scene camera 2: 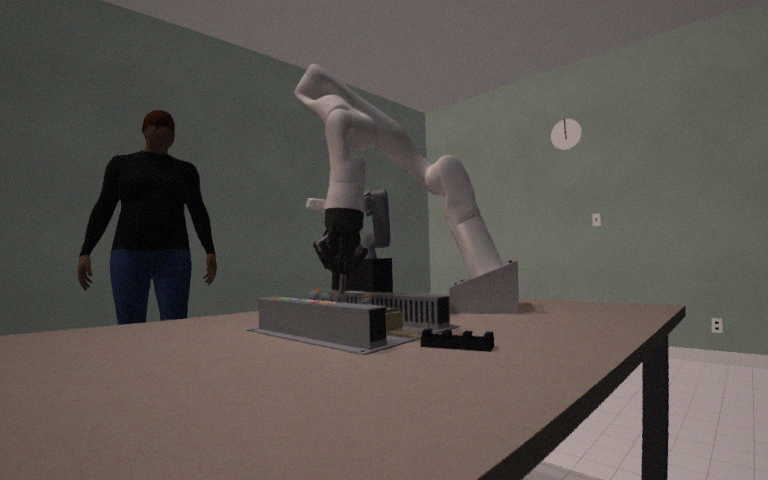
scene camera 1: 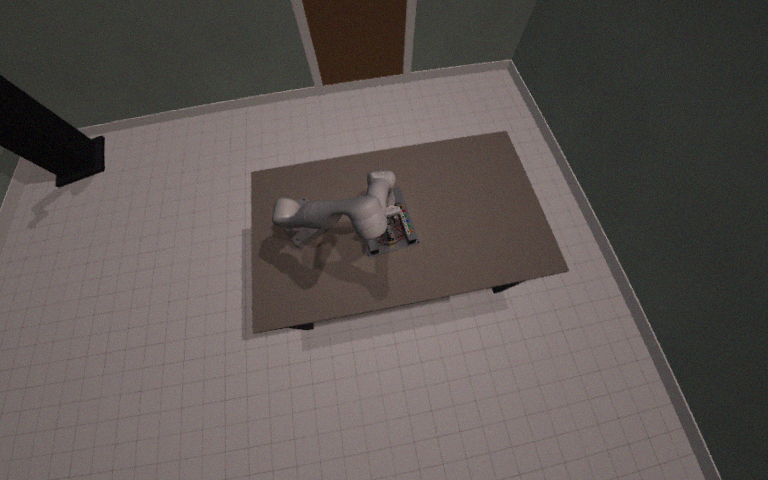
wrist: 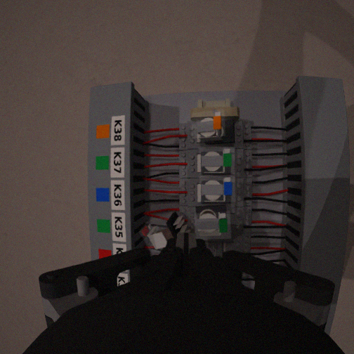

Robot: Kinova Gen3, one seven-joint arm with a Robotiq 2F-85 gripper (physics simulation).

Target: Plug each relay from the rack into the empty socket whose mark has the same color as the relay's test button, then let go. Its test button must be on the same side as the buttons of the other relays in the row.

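Frame: origin at the arm's base, x ahead, y left, z up, level; metres.
Seen in the pictures: gripper, fingertip midpoint: [scene camera 2: 338,293] [scene camera 1: 390,217]; arm's base, origin of the base link: [scene camera 2: 486,271].
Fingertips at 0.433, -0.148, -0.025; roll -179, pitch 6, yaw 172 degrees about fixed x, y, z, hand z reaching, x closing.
Note:
Offsets run from my fingertips to a thing's top centre, as dx, dy, dz. Level surfaces: height alone.
My gripper [scene camera 2: 339,287] [wrist: 185,244] is shut and empty, its fingertips low over the row by K35. In the wrist view, a relay with an orange button [wrist: 217,122] is at K38, one with a green button [wrist: 227,160] at K37 and one with a blue button [wrist: 228,188] at K36. A relay with a green button [wrist: 222,225] is at K35, slightly askew; its seating is unclear. A loose, tipped relay [wrist: 159,239] with a reddish corner lies left of the fingertips, its dark pins toward the row. The black rack {+0.024, +0.250, -0.049} [scene camera 2: 457,341] shows no relays. The gripper hides the lower sockets.
Grey slotted ducts {+0.071, +0.002, -0.009} [wrist: 320,145] [scene camera 2: 317,322] flank the row; the left one bears coloured marks and labels. Red and black wires run between ducts and sockets. A beige end block [wrist: 215,111] stands beyond K38. The panel lies on the table {dz -0.072} [scene camera 1: 464,198] [scene camera 2: 226,396].

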